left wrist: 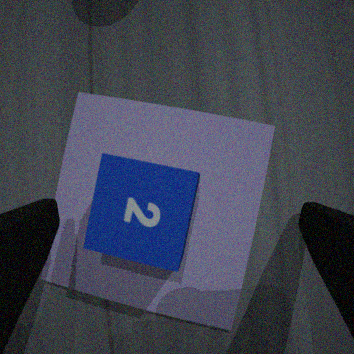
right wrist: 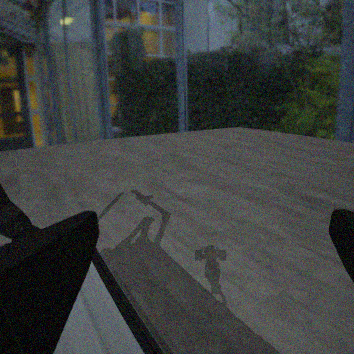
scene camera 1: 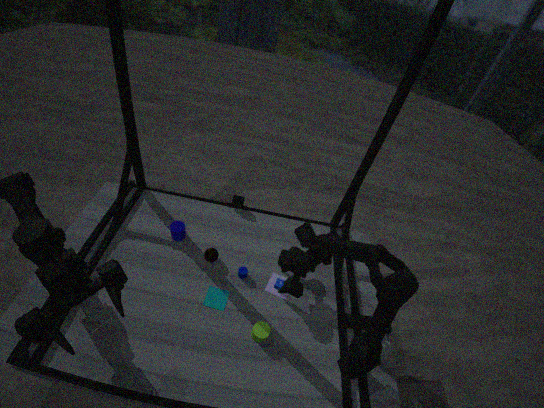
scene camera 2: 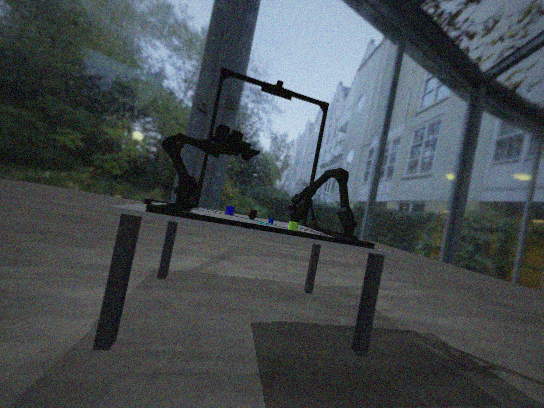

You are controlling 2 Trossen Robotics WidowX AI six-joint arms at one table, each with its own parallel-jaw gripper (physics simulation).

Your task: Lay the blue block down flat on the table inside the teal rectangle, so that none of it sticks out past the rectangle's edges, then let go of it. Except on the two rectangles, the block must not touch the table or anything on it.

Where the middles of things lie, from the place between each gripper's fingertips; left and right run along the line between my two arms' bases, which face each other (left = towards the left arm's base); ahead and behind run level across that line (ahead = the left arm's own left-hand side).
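Picture the lilac rectangle (left wrist: 231, 154): my right gripper is 38 cm past it, 31 cm to the right of it and 34 cm above it.
That same lilac rectangle is 1 cm ahead of my left hand and 1 cm below it.
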